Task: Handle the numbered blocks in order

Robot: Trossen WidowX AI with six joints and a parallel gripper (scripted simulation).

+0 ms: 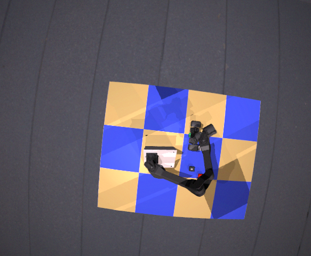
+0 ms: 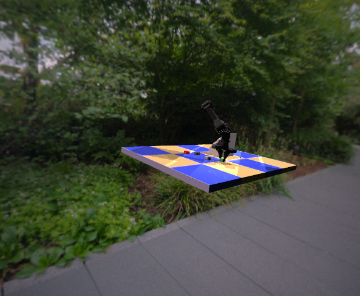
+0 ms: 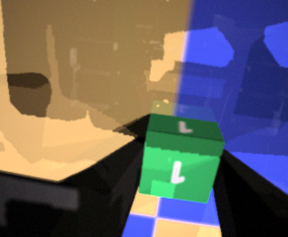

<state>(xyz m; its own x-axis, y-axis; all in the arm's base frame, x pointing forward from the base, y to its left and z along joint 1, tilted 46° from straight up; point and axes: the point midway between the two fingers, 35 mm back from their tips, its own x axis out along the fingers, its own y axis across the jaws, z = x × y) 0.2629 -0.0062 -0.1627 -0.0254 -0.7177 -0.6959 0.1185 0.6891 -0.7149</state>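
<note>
Right now the green block is right at my gripper tip. From my gripper tip the other things lie so: black block (23 cm to the right); grey block (6 cm ahead, 9 cm to the right); red block (7 cm ahead, 28 cm to the right).
</note>
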